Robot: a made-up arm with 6 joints.
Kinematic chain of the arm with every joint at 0, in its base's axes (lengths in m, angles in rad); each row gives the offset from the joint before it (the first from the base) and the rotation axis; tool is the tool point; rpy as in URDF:
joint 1: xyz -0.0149 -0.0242 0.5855 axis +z
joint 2: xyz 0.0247 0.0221 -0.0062 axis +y
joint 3: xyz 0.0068 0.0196 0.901 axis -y
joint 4: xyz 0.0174 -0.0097 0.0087 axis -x
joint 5: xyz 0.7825 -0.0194 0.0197 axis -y
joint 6: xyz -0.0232 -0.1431 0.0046 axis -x
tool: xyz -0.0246 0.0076 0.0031 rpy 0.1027 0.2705 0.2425
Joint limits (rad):
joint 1: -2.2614..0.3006
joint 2: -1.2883..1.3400
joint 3: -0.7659..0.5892
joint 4: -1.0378..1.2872
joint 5: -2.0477..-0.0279
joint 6: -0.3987..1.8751
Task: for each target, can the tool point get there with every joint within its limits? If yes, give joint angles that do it. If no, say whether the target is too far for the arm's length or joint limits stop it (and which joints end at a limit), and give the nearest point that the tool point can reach.
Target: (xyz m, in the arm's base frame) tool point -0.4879 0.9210 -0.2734
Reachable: no: joint limits stop it (at a limit: joint 1, joint 2, joint 3, joint 5, joint 6) | nearest point -0.3619 -0.2714 0.1042 | short by 1.257 m
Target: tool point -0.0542 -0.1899 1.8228
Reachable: yes | joints -0.9782 -0.6440 -0.0379 -0.0346 -1.7627 0.7859
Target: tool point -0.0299 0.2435 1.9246
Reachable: yes | joints -1.7814 -0.8180 0.1025 0.5150 -1.5902 1.0756
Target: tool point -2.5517 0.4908 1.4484
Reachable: no: too far | nearest point -1.2502 0.2266 1.5623 | short by 1.333 m
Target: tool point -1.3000 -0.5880 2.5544
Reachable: no: too far | nearest point -0.8889 -0.3130 1.8946 | short by 0.825 m
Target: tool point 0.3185 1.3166 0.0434
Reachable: no: joint limits stop it (at a limit: joint 1, joint 4) | nearest point 0.6525 0.2393 0.0434 | short by 1.128 m
